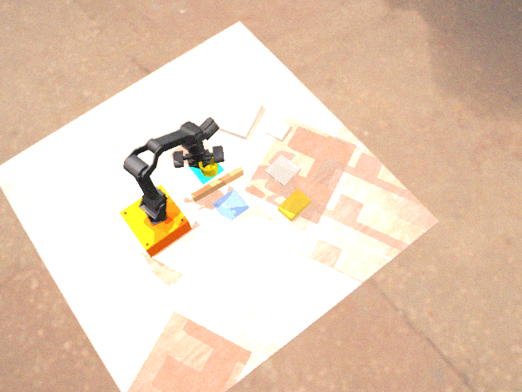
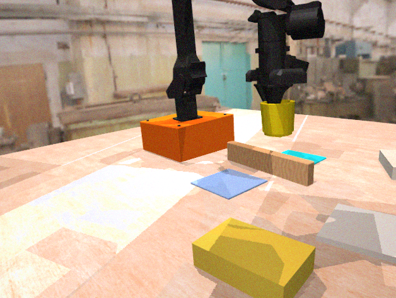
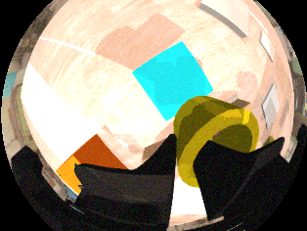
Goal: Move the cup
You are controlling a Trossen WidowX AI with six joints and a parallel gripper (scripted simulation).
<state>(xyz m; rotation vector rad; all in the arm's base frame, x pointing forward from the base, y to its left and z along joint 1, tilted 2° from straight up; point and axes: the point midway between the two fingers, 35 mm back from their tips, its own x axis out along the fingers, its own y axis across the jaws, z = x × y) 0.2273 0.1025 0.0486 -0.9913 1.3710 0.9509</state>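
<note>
Right now my gripper tip is 11 cm above the cyan pad, 4 cm to the right of it and 2 cm short of it. The rest, counted from my gripper tip: wooden bar 9 cm below, 5 cm to the right, 3 cm ahead; then yellow cup 2 cm ahead, 1 cm to the right; then blue pad 15 cm to the right, 11 cm below, 4 cm ahead.
</note>
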